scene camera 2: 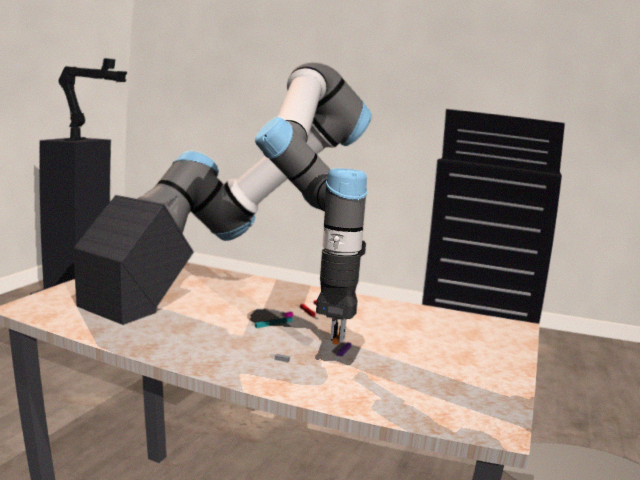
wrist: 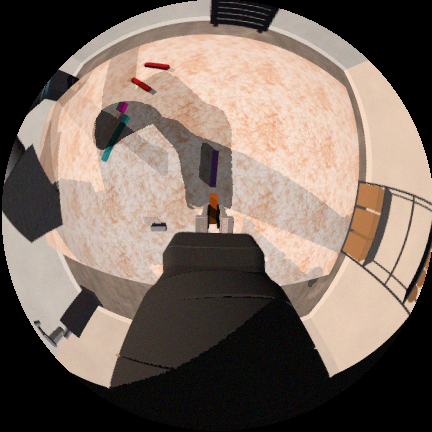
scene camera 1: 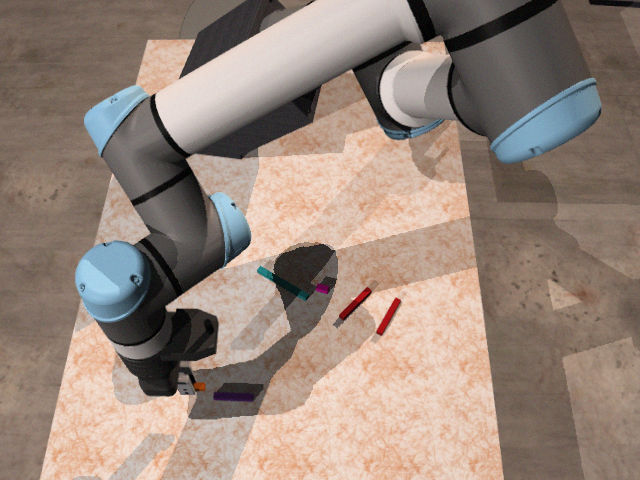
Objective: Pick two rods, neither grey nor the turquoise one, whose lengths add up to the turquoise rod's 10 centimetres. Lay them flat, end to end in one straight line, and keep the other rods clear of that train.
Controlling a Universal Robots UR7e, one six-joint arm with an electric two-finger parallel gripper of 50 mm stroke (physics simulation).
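Frame: origin at the arm's base, x ahead, y left, z up, level; metres.
Seen in the pictures: gripper, between the fingertips: (scene camera 2: 337, 339) (wrist: 212, 211) (scene camera 1: 188, 386); arm's base, origin of its link: (scene camera 2: 154, 223).
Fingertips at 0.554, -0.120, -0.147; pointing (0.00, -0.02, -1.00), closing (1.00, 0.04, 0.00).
Observation:
Offsets run from my fingertips to a thing's top centre, as dx, dy, dz.
My gripper (scene camera 1: 187, 384) (scene camera 2: 337, 338) (wrist: 212, 211) is shut on an orange rod @(+0.000, +0.004, +0.006) (scene camera 1: 199, 386) (scene camera 2: 335, 341) (wrist: 214, 202) and holds it above the table; part of the rod is hidden by the fingers. A purple rod @(-0.003, +0.061, -0.040) (scene camera 1: 233, 396) (scene camera 2: 344, 349) (wrist: 214, 168) lies flat on the table. In the wrist view it lies ahead of the orange rod, roughly in line with it, with a small gap between them. The turquoise rod @(-0.203, +0.123, -0.040) (scene camera 1: 282, 283) (scene camera 2: 272, 322) (wrist: 115, 138) lies flat, well away from the gripper.
A short magenta rod @(-0.196, +0.191, -0.040) (scene camera 1: 322, 288) (scene camera 2: 288, 314) (wrist: 123, 107) lies near one end of the turquoise rod. Two red rods lie farther off, one @(-0.169, +0.246, -0.040) (scene camera 1: 355, 303) (wrist: 141, 84) nearer and one @(-0.148, +0.301, -0.040) (scene camera 1: 388, 316) (wrist: 157, 65) beyond. A short grey rod @(-0.098, -0.051, -0.040) (scene camera 2: 282, 357) (wrist: 159, 227) lies apart.

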